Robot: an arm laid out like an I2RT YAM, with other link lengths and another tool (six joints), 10 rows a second.
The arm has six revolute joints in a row. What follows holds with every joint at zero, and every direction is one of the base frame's. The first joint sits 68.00 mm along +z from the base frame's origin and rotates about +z. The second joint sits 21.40 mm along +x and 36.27 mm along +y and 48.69 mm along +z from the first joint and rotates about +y. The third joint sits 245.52 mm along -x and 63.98 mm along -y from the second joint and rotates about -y. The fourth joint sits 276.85 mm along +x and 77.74 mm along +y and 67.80 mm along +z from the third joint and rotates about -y. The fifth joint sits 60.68 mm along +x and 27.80 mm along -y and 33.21 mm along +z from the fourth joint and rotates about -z. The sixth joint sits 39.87 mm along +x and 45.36 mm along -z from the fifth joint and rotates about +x. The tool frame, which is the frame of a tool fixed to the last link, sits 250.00 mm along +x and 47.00 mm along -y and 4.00 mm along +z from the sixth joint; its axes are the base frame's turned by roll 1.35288, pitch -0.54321 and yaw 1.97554 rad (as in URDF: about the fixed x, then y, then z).
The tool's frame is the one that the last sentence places.
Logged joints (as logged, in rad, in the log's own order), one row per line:
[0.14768, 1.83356, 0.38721, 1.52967, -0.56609, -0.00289]
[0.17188, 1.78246, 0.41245, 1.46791, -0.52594, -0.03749]
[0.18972, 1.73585, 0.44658, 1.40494, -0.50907, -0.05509]
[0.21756, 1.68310, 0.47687, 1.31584, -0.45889, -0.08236]
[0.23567, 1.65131, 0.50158, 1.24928, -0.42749, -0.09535]
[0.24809, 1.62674, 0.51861, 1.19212, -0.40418, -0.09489]
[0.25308, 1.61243, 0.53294, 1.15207, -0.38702, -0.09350]
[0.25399, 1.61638, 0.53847, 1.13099, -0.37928, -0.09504]
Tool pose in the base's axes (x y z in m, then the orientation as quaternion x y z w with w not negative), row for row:
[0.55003, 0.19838, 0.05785, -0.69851, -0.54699, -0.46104, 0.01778]
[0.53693, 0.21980, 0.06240, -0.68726, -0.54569, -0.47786, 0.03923]
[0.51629, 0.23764, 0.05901, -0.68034, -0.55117, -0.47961, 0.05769]
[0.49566, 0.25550, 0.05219, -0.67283, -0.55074, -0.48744, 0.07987]
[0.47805, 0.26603, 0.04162, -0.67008, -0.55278, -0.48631, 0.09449]
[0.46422, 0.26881, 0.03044, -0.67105, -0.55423, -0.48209, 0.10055]
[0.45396, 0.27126, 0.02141, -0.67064, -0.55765, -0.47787, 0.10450]
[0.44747, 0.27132, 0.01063, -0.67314, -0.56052, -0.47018, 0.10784]
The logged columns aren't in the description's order. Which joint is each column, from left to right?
Columns, left to right: joint 6, joint 2, joint 1, joint 3, joint 4, joint 5.
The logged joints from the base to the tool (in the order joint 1, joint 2, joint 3, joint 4, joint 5, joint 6), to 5 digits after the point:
[0.38721, 1.83356, 1.52967, -0.56609, -0.00289, 0.14768]
[0.41245, 1.78246, 1.46791, -0.52594, -0.03749, 0.17188]
[0.44658, 1.73585, 1.40494, -0.50907, -0.05509, 0.18972]
[0.47687, 1.68310, 1.31584, -0.45889, -0.08236, 0.21756]
[0.50158, 1.65131, 1.24928, -0.42749, -0.09535, 0.23567]
[0.51861, 1.62674, 1.19212, -0.40418, -0.09489, 0.24809]
[0.53294, 1.61243, 1.15207, -0.38702, -0.09350, 0.25308]
[0.53847, 1.61638, 1.13099, -0.37928, -0.09504, 0.25399]

